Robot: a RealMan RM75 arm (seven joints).
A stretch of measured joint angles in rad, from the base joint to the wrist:
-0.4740, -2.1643, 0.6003, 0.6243, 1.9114, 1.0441, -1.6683
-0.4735, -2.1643, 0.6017, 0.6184, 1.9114, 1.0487, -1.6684
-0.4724, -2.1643, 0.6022, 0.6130, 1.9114, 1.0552, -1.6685
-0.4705, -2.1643, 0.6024, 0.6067, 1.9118, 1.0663, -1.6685
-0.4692, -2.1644, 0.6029, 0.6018, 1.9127, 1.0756, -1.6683
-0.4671, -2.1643, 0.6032, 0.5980, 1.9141, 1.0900, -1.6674
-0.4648, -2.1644, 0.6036, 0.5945, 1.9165, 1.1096, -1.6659
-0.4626, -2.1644, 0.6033, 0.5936, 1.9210, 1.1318, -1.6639
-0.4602, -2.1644, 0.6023, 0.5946, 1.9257, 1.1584, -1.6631
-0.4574, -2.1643, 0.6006, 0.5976, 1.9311, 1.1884, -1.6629
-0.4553, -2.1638, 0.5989, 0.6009, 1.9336, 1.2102, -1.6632
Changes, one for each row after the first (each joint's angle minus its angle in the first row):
0.0005, 0.0000, 0.0014, -0.0059, 0.0000, 0.0046, -0.0001
0.0016, 0.0000, 0.0019, -0.0113, 0.0000, 0.0111, -0.0002
0.0035, 0.0000, 0.0021, -0.0176, 0.0004, 0.0222, -0.0002
0.0048, -0.0001, 0.0026, -0.0225, 0.0013, 0.0315, 0.0000
0.0069, 0.0000, 0.0029, -0.0263, 0.0027, 0.0459, 0.0009
0.0092, -0.0001, 0.0033, -0.0298, 0.0051, 0.0655, 0.0024
0.0114, -0.0001, 0.0030, -0.0307, 0.0096, 0.0877, 0.0044
0.0138, -0.0001, 0.0020, -0.0297, 0.0143, 0.1143, 0.0052
0.0166, 0.0000, 0.0003, -0.0267, 0.0197, 0.1443, 0.0054
0.0187, 0.0005, -0.0014, -0.0234, 0.0222, 0.1661, 0.0051

